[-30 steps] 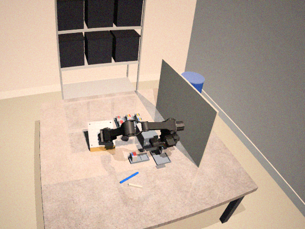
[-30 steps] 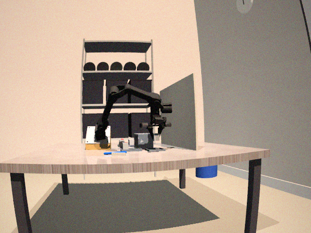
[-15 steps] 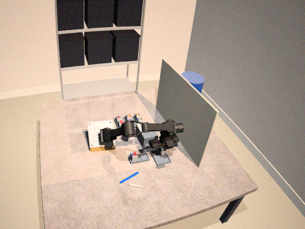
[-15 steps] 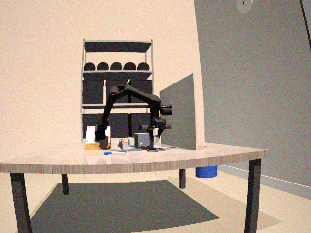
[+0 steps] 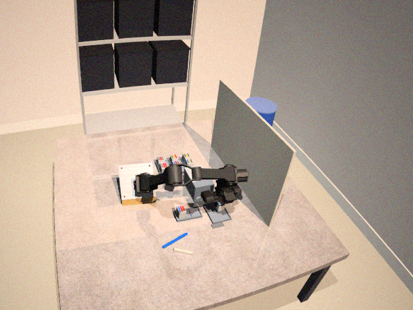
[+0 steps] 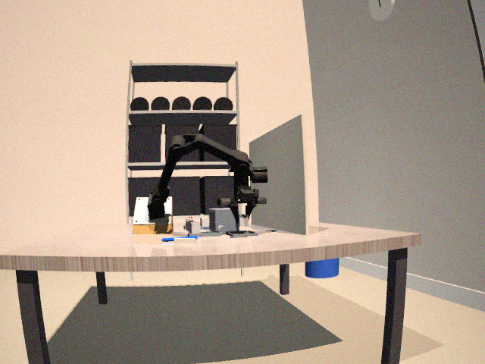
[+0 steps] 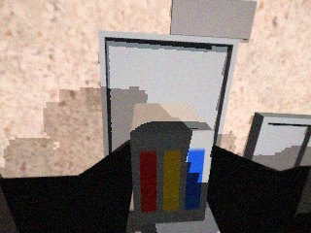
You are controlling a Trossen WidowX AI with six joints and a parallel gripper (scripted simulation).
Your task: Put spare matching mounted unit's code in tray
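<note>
My gripper tip is 40 mm above the flat grey tray and 10 mm past it. The rest, counted from my gripper tip: tall dark panel 210 mm ahead, 180 mm above, 170 mm to the left; then grey mounted unit 190 mm to the left, 30 mm behind, 10 mm above; then low grey holder 150 mm behind, 40 mm below, 30 mm to the left.
</note>
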